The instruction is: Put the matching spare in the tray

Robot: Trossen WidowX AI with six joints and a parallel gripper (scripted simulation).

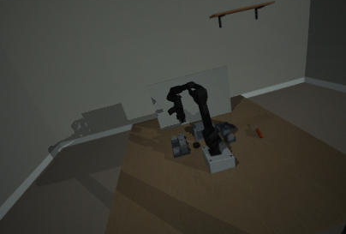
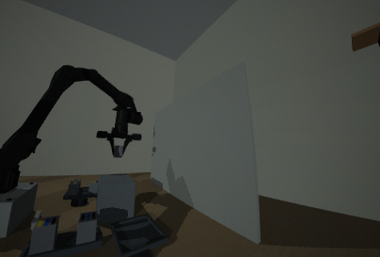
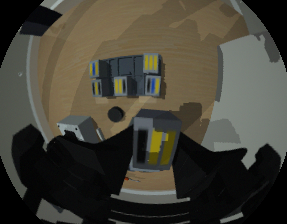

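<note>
My gripper tip is 30 mm short of the dark tray, 320 mm to the left of it and 160 mm above it. Round my gripper tip: tall grey panel: 240 mm ahead, 140 mm to the right, 60 mm above; then grey spare: 30 mm above; then grey mounted unit: 10 mm behind, 140 mm to the right, 120 mm below.
</note>
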